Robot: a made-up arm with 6 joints.
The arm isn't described. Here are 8 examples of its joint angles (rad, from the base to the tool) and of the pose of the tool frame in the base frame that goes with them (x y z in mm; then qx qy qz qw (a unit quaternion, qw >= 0)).
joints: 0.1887 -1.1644 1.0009 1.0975 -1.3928 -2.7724
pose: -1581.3 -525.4 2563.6 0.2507 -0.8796 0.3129 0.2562
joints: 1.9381 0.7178 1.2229 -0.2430 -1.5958 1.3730
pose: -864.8 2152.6 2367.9 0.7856 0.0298 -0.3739 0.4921
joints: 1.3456 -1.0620 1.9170 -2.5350 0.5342 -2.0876
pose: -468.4 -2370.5 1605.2 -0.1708 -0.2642 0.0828 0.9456
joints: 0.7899 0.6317 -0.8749 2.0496 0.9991 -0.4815
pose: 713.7 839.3 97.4 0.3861 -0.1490 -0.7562 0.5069
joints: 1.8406 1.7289 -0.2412 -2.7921 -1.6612 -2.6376
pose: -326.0 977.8 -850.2 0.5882 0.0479 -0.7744 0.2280
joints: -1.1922 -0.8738 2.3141 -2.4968 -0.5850 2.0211
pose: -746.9 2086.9 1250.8 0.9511 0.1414 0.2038 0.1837
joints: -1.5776 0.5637 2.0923 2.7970 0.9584 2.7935
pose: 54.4 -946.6 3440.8 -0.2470 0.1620 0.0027 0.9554
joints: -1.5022 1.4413 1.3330 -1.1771 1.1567 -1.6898
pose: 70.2 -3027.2 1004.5 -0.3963 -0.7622 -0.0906 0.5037
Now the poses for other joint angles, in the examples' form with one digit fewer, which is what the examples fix.
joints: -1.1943 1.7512 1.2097 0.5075 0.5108 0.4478
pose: 1120 -2729 -65 -0.210 0.729 0.124 0.640
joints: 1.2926 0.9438 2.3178 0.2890 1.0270 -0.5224
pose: 319 1145 3158 -0.238 -0.866 0.354 0.262
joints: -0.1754 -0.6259 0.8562 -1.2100 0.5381 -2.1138
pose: -373 -42 3471 -0.146 0.720 -0.593 0.329
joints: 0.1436 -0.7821 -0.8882 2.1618 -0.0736 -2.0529
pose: 1241 113 1627 -0.296 0.359 0.589 0.661
